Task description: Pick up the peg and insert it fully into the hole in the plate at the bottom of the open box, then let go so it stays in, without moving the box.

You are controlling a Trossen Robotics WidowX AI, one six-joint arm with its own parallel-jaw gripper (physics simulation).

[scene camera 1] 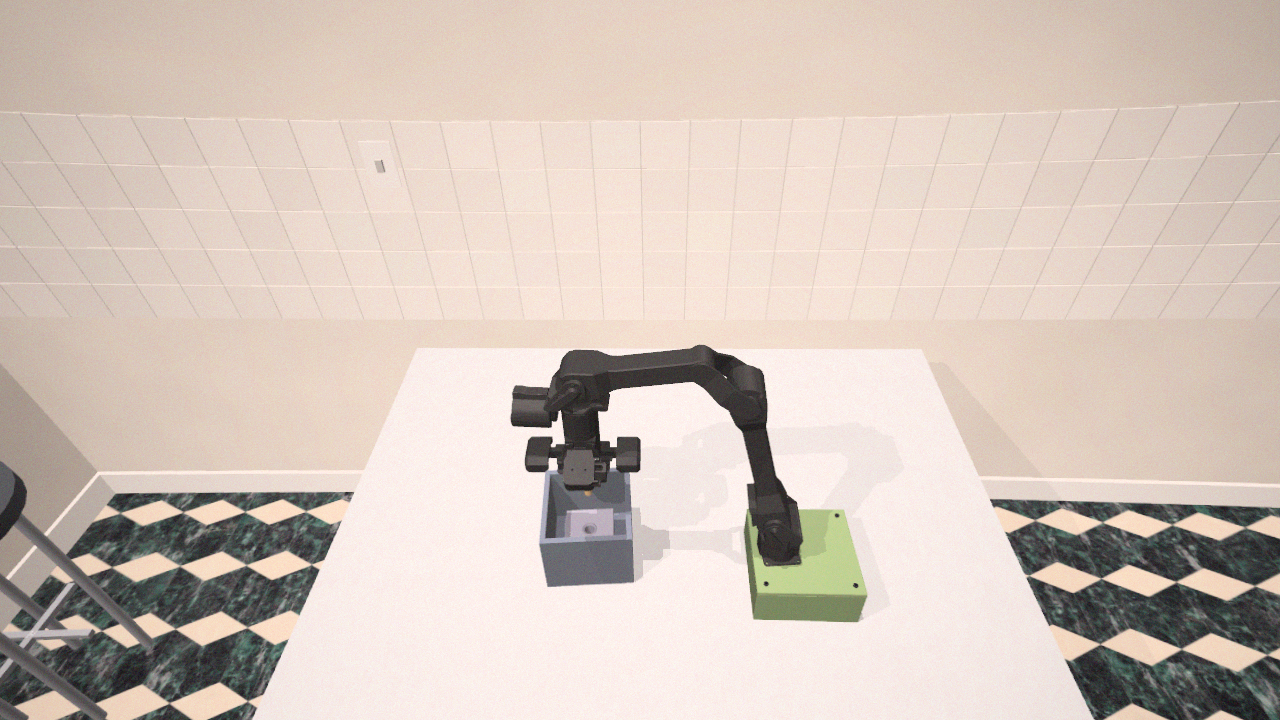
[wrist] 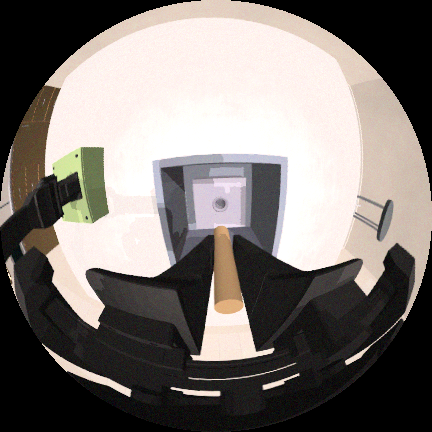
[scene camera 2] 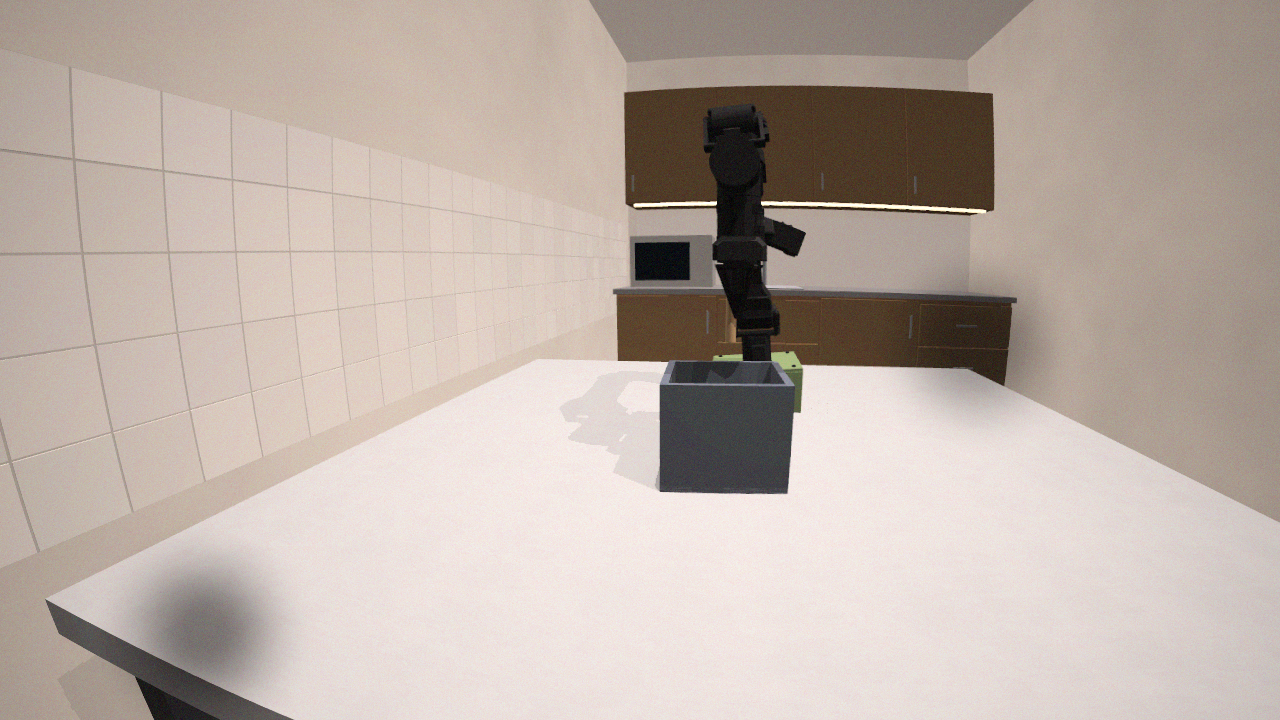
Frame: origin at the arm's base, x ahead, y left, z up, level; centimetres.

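Where they show: gripper, fingertip midpoint: point(wrist: 223, 240) point(scene camera 2: 738, 318); arm's base, origin of the base link: point(scene camera 1: 778, 550) point(wrist: 73, 186).
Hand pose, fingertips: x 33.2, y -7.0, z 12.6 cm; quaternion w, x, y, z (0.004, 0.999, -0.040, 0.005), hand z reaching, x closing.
Observation:
Things, the pixels of their top centre, and the offset from my fingertips. Level surfaces: height alone.
- tan round peg, middle of its top: point(wrist: 229, 307) point(scene camera 2: 731, 280) point(scene camera 1: 585, 463) dx -0.1, dy -0.9, dz +4.9 cm
- blue-grey box, middle of its top: point(wrist: 223, 221) point(scene camera 2: 725, 371) point(scene camera 1: 586, 503) dx +0.6, dy -1.6, dz -7.0 cm
- pale plate, middle of its top: point(wrist: 219, 204) point(scene camera 1: 589, 528) dx +0.6, dy -1.6, dz -14.7 cm
- white table, its level: dz -20.8 cm
My gripper point(scene camera 1: 586, 480) point(scene camera 2: 734, 302) point(wrist: 223, 240) is shut on the tan round peg point(scene camera 1: 587, 493) point(scene camera 2: 731, 327) point(wrist: 226, 272) and holds it about upright, pointing down over the open box. The peg's lower end appears above the box's rim in scene camera 2. The blue-grey box point(scene camera 1: 587, 562) point(scene camera 2: 725, 438) point(wrist: 220, 159) stands on the table. The pale plate point(scene camera 1: 608, 518) point(wrist: 204, 215) lies at its bottom, with the round hole point(scene camera 1: 588, 528) point(wrist: 220, 204) in it. In the wrist view the peg's far end shows just below the hole, at the plate's lower edge. The fingertips are mostly hidden in scene camera 1.
The arm's base stands on a green block point(scene camera 1: 810, 606) point(scene camera 2: 795, 385) point(wrist: 94, 185) to the right of the box in scene camera 1. The box's side walls rise around the plate. A tiled wall point(scene camera 1: 662, 223) stands behind the white table point(scene camera 1: 429, 626). A stool point(wrist: 385, 220) stands beyond the table's edge.

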